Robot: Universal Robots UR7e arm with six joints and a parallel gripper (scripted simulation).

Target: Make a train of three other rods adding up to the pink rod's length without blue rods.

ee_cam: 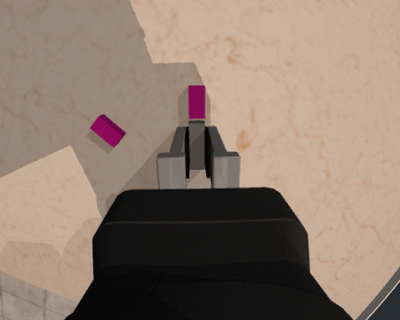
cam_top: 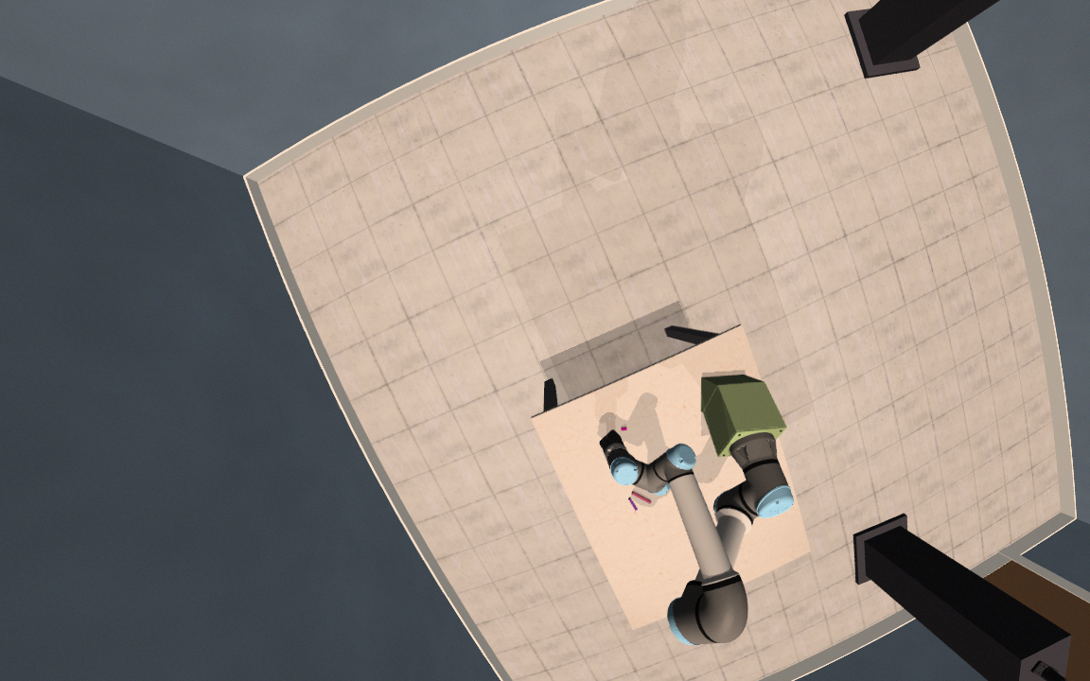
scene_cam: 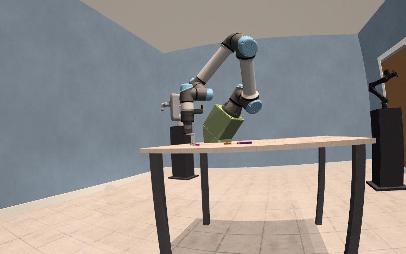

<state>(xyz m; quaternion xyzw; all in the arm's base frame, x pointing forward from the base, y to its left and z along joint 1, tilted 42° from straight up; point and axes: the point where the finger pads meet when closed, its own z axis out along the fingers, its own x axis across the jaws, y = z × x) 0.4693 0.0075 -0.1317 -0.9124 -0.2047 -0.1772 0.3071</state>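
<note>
My gripper is now 1 cm above the grey rod. Round my hand: orange rod (5 cm behind, 19 cm to the left, 2 cm below); then small blue rod (11 cm behind, 16 cm to the left, 2 cm below); then pink rod (6 cm behind, 28 cm to the left, 2 cm below).
</note>
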